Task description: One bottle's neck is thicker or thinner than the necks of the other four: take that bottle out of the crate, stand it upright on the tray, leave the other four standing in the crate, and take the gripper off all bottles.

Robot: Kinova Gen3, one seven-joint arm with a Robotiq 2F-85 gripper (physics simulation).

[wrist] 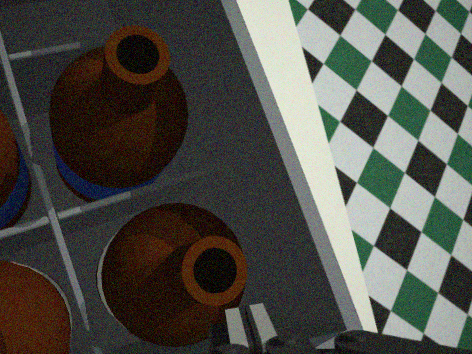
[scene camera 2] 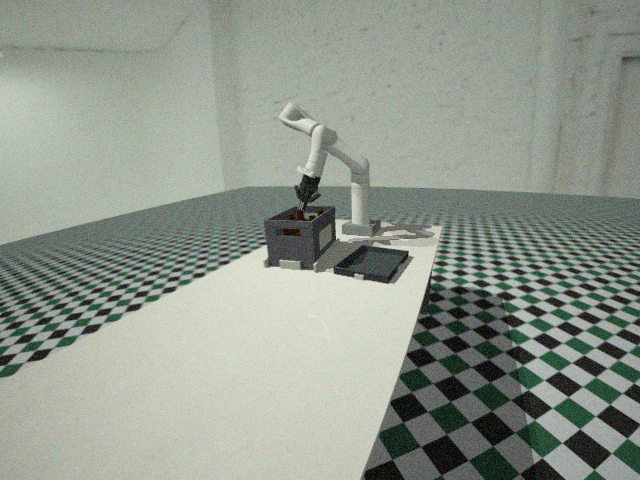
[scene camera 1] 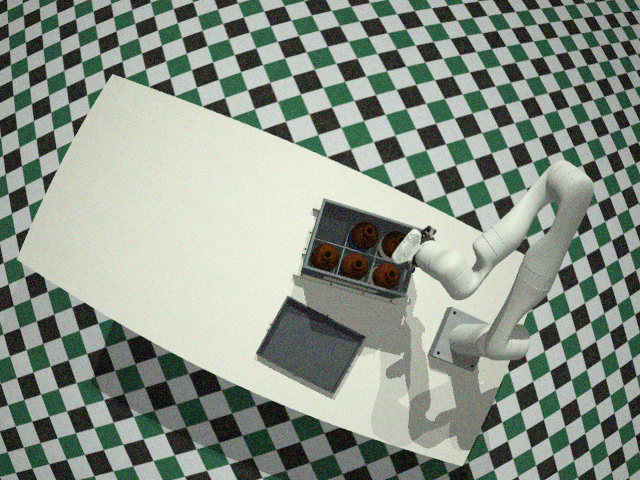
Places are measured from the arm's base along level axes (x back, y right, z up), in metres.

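Where they show: gripper, between the fingertips: [wrist: 246,330] [scene camera 2: 301,210]; arm's base, origin of its link: [scene camera 2: 361,222] [scene camera 1: 462,338].
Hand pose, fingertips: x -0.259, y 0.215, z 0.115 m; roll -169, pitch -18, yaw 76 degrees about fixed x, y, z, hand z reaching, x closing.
Observation:
Things, the pixels of their centre, and the offset from my fingertips. "pt": a spot on its surface instead. Level surfaces: height alone.
- grey crate, middle of its body: [wrist: 28,139] [scene camera 1: 359,252] [scene camera 2: 303,234] dx -0.118, dy -0.050, dz -0.073 m
- blue-banded bottle, middle of its body: [wrist: 119,120] [scene camera 1: 364,235] [scene camera 2: 292,234] dx -0.116, dy -0.001, dz -0.075 m
- white-banded bottle, middle of its body: [wrist: 172,273] [scene camera 1: 395,244] dx -0.026, dy -0.003, dz -0.075 m
- left bottle, middle of its body: [scene camera 1: 325,257] dx -0.206, dy -0.089, dz -0.075 m
- middle bottle, middle of its body: [scene camera 1: 354,267] dx -0.123, dy -0.092, dz -0.075 m
- right bottle, middle of its body: [scene camera 1: 385,276] dx -0.030, dy -0.096, dz -0.075 m
- tray, a spot on its surface: [scene camera 1: 310,351] [scene camera 2: 378,263] pt dx -0.173, dy -0.350, dz -0.156 m
- white table, height of its surface: dz -0.161 m
Five brown bottles stand in the grey crate [scene camera 1: 330,221] [scene camera 2: 289,250] [wrist: 284,150]. The back row holds a blue-banded bottle [scene camera 1: 363,235] [wrist: 120,125] and a white-banded bottle [scene camera 1: 392,241] [wrist: 165,280]. The other row holds a left bottle [scene camera 1: 324,256], a middle bottle [scene camera 1: 354,265] [wrist: 7,170] and a right bottle [scene camera 1: 386,275] [wrist: 30,312]. I cannot tell which neck differs. My gripper [scene camera 2: 301,205] [wrist: 246,330] is shut and empty over the crate, its fingertips close beside the white-banded bottle's mouth in the wrist view; contact is unclear. The tray [scene camera 1: 310,351] [scene camera 2: 372,263] holds no bottle.
The crate's back-left compartment is empty in scene camera 1. Thin dividers [wrist: 45,195] separate the bottles. The crate's high walls surround them. The robot base [scene camera 1: 445,335] [scene camera 2: 360,227] stands on the white table [scene camera 1: 170,206] [scene camera 2: 232,361], to the right of the tray in scene camera 1.

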